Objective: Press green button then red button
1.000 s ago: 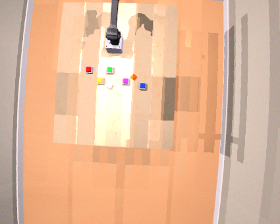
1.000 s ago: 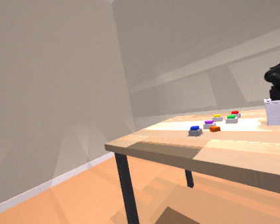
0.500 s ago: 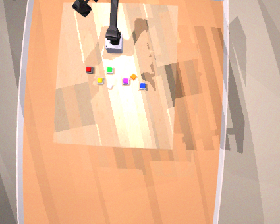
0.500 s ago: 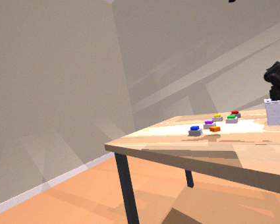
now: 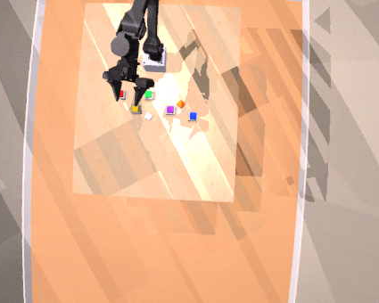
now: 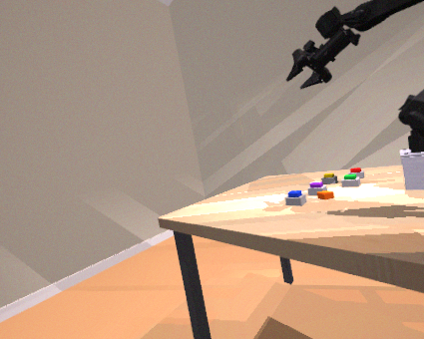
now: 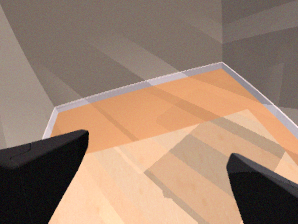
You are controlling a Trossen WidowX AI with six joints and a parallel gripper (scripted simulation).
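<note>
Now: gripper tip 40 cm above the green button, 14 cm past it and 2 cm to the left of it. Round my gripper tip: yellow button 40 cm below, 8 cm to the right, 5 cm behind; white block 42 cm below, 2 cm behind; magenta button 40 cm below, 11 cm to the left, 8 cm behind.
</note>
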